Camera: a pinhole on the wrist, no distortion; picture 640 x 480 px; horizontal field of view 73.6 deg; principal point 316.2 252.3 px. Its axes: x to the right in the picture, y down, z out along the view. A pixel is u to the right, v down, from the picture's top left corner.
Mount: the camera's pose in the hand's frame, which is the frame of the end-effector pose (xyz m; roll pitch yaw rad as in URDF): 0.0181 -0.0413 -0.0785 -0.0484 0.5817 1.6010
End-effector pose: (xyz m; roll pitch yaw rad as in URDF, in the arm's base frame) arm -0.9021 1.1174 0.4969 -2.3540 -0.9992 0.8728
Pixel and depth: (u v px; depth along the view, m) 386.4 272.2 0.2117
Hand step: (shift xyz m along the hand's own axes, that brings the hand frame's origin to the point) -0.0063 0.1030 0.0787
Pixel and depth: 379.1 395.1 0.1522
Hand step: -0.0430 0.0578 0.0342
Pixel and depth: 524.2 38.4 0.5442
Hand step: 0.2476 0.4929 0.2413
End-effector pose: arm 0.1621 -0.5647 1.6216 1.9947 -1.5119 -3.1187
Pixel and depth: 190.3 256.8 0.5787
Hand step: -0.0213 0.1327 0.4978
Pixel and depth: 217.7 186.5 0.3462
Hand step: 0.0508 0.0845 0.2564
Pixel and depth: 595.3 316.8 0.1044
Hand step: -0.0061 0.0718 -0.0294
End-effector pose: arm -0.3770 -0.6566 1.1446 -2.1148 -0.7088 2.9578
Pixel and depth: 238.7 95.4 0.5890
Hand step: 0.1981 0.2041 0.4804
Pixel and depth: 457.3 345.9 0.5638
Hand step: -0.1463 0.4155 0.2848
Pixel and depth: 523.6 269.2 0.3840
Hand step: -0.0267 0.3234 0.1391
